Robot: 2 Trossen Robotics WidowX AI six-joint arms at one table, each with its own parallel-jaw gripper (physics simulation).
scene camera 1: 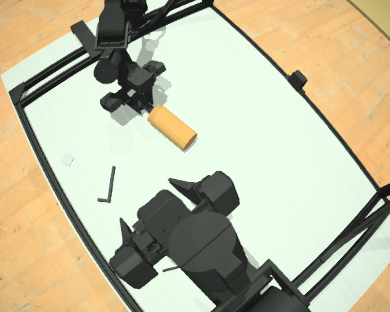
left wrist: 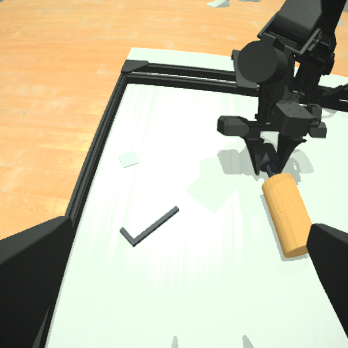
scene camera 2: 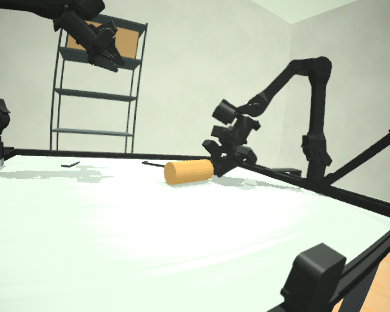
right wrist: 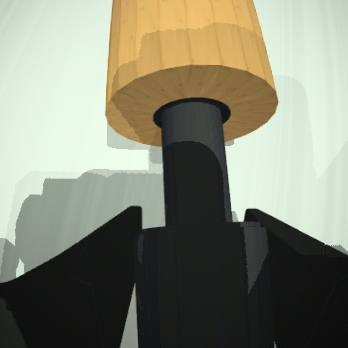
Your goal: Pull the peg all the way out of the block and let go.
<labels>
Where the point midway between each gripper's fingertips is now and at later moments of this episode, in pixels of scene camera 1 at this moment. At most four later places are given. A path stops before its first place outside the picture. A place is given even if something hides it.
My left gripper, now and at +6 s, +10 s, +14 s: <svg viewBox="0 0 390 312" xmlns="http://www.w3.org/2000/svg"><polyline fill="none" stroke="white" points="145,199 167,131 173,133 175,131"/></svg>
My right gripper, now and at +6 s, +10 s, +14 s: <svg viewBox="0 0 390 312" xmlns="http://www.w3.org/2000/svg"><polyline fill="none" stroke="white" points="146,109 146,109 146,109 118,72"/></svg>
</labels>
